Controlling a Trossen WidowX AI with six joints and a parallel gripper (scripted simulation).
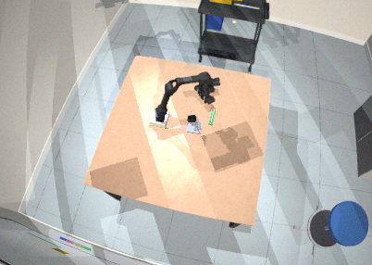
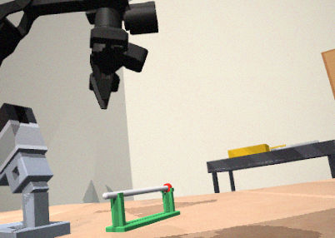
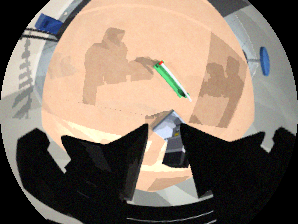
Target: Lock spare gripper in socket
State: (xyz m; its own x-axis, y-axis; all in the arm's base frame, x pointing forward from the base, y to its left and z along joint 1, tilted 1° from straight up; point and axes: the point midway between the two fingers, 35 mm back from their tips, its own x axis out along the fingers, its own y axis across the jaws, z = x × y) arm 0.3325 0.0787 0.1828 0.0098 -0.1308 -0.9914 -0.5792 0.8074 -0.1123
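Now: the green cradle 7 cm ahead of my gripper tip, 2 cm to the right of it and 18 cm below it. The rest, counted from my gripper tip: spare gripper: 7 cm behind, 13 cm to the right, 8 cm below; socket: 5 cm behind, 13 cm to the right, 15 cm below.
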